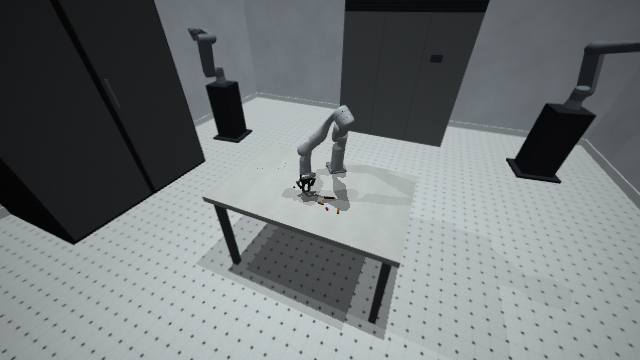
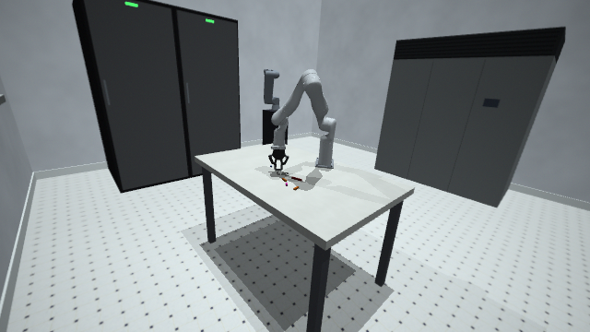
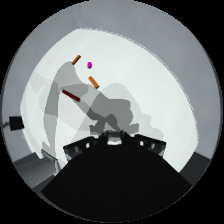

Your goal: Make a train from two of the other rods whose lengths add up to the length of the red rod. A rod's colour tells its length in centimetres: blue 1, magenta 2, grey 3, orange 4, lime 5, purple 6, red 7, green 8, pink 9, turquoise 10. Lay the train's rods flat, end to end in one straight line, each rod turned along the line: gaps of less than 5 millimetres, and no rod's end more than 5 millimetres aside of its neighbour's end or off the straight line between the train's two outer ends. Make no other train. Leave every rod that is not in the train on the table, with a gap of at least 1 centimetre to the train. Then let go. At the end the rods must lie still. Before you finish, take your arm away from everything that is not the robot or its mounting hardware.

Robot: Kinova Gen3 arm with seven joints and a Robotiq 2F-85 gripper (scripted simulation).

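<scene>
My hand is 10 mm above the grey rod. The rest, counted from my hand: magenta rod 180 mm to the left, 110 mm ahead, 30 mm below; then red rod 160 mm to the left, 30 mm below, 10 mm ahead; then tiny blue rod 100 mm to the right, 30 mm below, 30 mm behind.
</scene>
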